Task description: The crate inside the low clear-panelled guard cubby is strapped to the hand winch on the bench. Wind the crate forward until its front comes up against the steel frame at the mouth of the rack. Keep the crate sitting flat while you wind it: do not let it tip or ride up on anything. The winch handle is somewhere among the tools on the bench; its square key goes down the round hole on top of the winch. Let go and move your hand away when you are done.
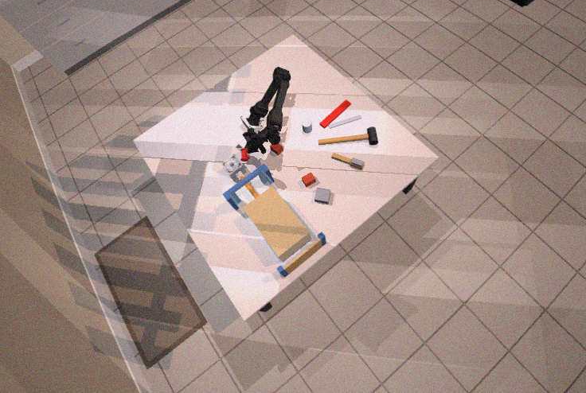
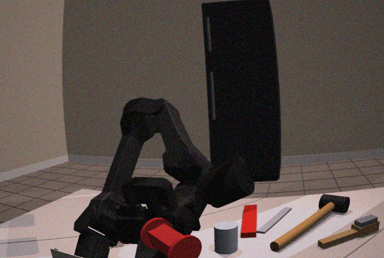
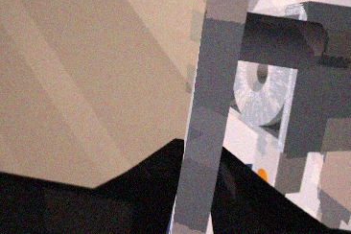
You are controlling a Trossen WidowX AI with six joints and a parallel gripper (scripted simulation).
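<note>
Now: gripper tip 5 cm short of the red knob, 1 cm to the right of it and 4 cm below it. From my gripper tip the other things lie so: clear-panelled cubby: 38 cm ahead, 2 cm to the right, 4 cm below; then winch handle: 1 cm ahead, 1 cm to the left, 1 cm above; then grey hand winch: 3 cm behind, 9 cm to the right, 12 cm below.
</note>
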